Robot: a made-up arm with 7 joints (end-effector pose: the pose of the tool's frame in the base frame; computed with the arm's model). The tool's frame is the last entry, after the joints.
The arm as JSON. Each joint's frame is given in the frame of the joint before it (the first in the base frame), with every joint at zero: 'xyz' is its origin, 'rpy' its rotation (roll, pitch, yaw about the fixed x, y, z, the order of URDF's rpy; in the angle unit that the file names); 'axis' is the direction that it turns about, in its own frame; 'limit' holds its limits. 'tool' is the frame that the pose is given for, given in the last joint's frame.
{
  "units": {
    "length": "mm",
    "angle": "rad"
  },
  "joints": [
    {
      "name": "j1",
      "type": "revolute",
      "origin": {
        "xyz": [
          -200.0,
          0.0,
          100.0
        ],
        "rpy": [
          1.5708,
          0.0,
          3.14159
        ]
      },
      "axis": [
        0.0,
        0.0,
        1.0
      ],
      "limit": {
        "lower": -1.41,
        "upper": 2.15
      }
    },
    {
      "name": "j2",
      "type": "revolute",
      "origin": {
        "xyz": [
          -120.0,
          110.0,
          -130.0
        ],
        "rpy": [
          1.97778,
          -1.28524,
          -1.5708
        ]
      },
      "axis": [
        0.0,
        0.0,
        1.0
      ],
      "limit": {
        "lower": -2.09,
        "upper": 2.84
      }
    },
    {
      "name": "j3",
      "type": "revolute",
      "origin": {
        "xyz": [
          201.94,
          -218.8,
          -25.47
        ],
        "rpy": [
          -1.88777,
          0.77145,
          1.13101
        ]
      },
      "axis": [
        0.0,
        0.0,
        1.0
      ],
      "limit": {
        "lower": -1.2,
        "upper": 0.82
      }
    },
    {
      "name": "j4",
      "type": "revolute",
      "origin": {
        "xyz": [
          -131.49,
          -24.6,
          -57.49
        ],
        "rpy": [
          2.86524,
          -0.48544,
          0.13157
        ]
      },
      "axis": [
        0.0,
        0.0,
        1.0
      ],
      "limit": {
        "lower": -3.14,
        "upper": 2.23
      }
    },
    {
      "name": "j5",
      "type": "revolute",
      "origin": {
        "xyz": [
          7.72,
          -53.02,
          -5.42
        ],
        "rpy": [
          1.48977,
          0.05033,
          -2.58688
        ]
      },
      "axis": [
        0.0,
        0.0,
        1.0
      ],
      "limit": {
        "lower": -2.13,
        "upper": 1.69
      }
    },
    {
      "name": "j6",
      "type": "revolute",
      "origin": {
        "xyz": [
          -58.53,
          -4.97,
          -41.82
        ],
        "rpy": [
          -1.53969,
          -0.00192,
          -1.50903
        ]
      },
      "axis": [
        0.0,
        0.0,
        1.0
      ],
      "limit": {
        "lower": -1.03,
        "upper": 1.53
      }
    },
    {
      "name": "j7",
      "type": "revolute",
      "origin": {
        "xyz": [
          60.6,
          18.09,
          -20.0
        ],
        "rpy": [
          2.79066,
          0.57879,
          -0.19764
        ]
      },
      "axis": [
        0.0,
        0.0,
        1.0
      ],
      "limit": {
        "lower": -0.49,
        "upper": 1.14
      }
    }
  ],
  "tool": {
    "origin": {
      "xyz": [
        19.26,
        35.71,
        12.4
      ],
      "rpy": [
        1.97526,
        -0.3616,
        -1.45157
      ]
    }
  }
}
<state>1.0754 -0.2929 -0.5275 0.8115 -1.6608 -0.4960 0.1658</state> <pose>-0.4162 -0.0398 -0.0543 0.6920 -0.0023 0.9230</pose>
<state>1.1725 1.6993 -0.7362 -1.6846 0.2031 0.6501 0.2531</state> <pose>0.0782 0.3630 0.0477 2.7639 -0.7507 0.7338</pose>
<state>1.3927 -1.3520 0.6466 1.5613 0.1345 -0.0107 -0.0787</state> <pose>-0.2141 -0.2880 -0.0763 -0.1793 -0.2127 1.4220</pose>
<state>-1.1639 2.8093 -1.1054 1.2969 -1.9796 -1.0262 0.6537</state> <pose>-0.5485 -0.2027 0.5227 -1.4265 -0.6460 -1.2369</pose>
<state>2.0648 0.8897 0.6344 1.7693 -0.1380 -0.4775 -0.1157</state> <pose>-0.3093 0.0829 -0.1704 -0.6816 0.3575 -0.9889</pose>
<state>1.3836 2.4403 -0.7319 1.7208 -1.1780 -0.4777 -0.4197</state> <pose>0.2817 -0.0058 -0.2152 0.3756 0.3706 -2.4728</pose>
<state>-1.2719 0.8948 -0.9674 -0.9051 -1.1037 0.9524 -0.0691</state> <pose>-0.2714 0.3375 0.1436 1.8664 -0.4599 1.6480</pose>
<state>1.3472 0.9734 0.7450 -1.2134 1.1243 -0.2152 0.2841</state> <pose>-0.1728 0.1015 -0.2053 2.0367 0.3641 -2.9079</pose>
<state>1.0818 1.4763 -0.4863 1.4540 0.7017 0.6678 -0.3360</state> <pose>-0.0817 0.1456 -0.0025 -1.4418 0.8897 -1.3015</pose>
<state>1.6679 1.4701 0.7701 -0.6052 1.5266 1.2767 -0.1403</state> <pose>-0.2040 0.2191 -0.2674 -0.2953 -1.2493 -2.8469</pose>
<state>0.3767 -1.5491 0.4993 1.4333 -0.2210 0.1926 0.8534</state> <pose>-0.0839 -0.3268 0.0139 -0.8346 0.2115 1.2501</pose>
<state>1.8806 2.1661 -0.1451 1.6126 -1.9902 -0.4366 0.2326</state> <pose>0.0817 -0.0067 -0.3378 0.7953 -0.0091 -1.3609</pose>
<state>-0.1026 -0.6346 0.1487 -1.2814 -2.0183 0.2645 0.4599</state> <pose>-0.1218 -0.2082 -0.2592 2.1964 1.4073 0.9598</pose>
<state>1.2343 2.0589 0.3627 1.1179 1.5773 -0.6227 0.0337</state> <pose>0.1381 0.1426 -0.0964 -0.2302 -0.6886 2.5219</pose>
